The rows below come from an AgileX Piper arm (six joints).
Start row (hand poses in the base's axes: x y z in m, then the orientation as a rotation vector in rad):
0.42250 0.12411 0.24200 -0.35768 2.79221 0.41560
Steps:
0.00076 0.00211 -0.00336 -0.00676 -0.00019 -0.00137
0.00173 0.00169 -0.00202 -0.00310 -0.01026 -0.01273
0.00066 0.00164 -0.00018 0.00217 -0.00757 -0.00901
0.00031 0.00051 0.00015 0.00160 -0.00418 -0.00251
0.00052 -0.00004 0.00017 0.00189 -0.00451 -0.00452
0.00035 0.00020 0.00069 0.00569 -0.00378 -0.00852
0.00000 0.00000 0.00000 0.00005 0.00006 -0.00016
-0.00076 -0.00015 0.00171 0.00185 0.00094 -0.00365
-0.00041 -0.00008 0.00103 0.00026 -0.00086 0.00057
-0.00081 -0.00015 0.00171 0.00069 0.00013 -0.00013
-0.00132 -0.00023 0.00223 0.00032 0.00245 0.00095
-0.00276 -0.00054 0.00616 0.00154 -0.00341 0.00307
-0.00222 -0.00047 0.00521 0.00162 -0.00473 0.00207
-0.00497 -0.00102 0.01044 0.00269 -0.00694 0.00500
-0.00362 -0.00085 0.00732 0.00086 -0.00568 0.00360
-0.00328 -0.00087 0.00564 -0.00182 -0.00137 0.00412
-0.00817 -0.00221 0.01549 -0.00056 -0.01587 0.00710
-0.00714 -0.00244 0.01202 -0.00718 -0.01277 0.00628
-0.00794 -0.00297 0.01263 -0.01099 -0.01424 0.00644
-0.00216 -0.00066 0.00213 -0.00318 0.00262 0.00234
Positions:
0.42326 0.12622 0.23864 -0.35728 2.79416 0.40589
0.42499 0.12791 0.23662 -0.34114 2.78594 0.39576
0.42565 0.12955 0.23644 -0.32879 2.77849 0.39454
0.42596 0.13006 0.23659 -0.32535 2.77410 0.39501
0.42648 0.13002 0.23676 -0.31908 2.76941 0.39529
0.42683 0.13022 0.23745 -0.30624 2.76454 0.39998
0.42683 0.13022 0.23745 -0.30600 2.76459 0.40002
0.42607 0.13007 0.23916 -0.30035 2.76515 0.40188
0.42566 0.12999 0.24019 -0.30118 2.76421 0.40216
0.42485 0.12984 0.24190 -0.30081 2.76415 0.40311
0.42353 0.12961 0.24413 -0.30176 2.76641 0.40442
0.42077 0.12907 0.25029 -0.30608 2.76251 0.40641
0.41855 0.12860 0.25550 -0.30914 2.75734 0.40791
0.41358 0.12758 0.26594 -0.31626 2.74957 0.41102
0.40996 0.12673 0.27326 -0.32172 2.74361 0.41160
0.40668 0.12586 0.27890 -0.32805 2.74259 0.40984
0.39851 0.12365 0.29439 -0.33984 2.72689 0.40662
0.39137 0.12121 0.30641 -0.35181 2.71613 0.39512
0.38343 0.11824 0.31904 -0.36510 2.70492 0.37819
0.38127 0.11758 0.32117 -0.36895 2.70817 0.37533

